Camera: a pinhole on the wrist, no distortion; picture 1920 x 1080 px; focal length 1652.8 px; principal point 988.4 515.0 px. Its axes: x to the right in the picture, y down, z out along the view. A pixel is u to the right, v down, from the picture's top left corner.
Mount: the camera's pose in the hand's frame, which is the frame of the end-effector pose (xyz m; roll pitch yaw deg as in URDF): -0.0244 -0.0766 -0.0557 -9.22 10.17 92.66
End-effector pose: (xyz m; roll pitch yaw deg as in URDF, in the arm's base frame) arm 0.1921 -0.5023 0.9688 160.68 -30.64 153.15
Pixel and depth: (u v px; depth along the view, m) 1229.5 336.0 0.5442
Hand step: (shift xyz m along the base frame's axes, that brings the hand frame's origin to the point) -0.0281 0.2900 -0.3841
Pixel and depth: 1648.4 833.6 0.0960
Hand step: 0.0247 -0.0278 -0.0604
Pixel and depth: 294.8 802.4 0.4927
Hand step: -0.1026 0.0014 -0.5131
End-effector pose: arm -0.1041 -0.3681 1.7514 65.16 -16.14 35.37
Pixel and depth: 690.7 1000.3 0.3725
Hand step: 0.0190 -0.3669 -0.0091
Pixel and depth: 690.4 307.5 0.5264
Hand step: 0.2083 -0.4294 0.1154
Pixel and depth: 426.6 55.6 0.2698
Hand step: 0.1595 -0.2076 -0.0044
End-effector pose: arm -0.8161 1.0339 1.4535 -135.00 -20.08 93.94
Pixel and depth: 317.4 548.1 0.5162
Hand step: -0.4762 -0.0690 -0.2269
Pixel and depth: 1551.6 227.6 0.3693
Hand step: -0.1301 0.0621 -0.2786
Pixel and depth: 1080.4 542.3 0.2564
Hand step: -0.1466 -0.0368 -0.1378
